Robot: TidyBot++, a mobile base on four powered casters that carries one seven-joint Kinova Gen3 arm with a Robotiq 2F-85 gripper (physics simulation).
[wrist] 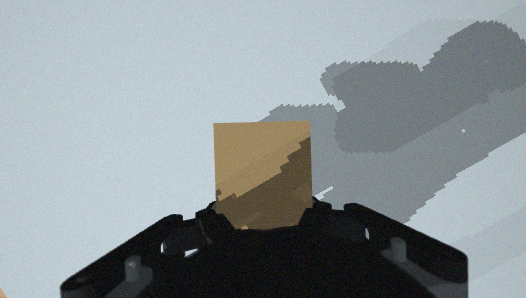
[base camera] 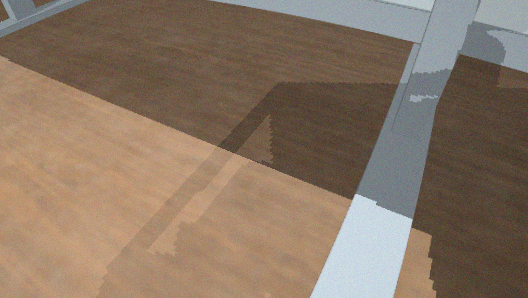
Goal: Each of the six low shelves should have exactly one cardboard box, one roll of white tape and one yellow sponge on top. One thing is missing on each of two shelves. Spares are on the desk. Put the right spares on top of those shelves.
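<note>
A square tan cardboard box (wrist: 260,160) shows at the middle of the wrist view, partly in shadow. My gripper (wrist: 262,203) is shut on the box, with one black finger against its left side and one against its right. The near part of the box is hidden by the gripper body. A pale blue-grey surface (wrist: 110,100) spreads below the box; how high the box is above it is hard to tell. No tape roll and no sponge show in either view.
In the base camera view a pale leg (base camera: 395,165) runs down the right side over the wooden floor (base camera: 100,165). A pale rail (base camera: 320,17) crosses the top, and another frame part (base camera: 45,17) shows at the upper left. Dark shadows lie on the floor and on the pale surface.
</note>
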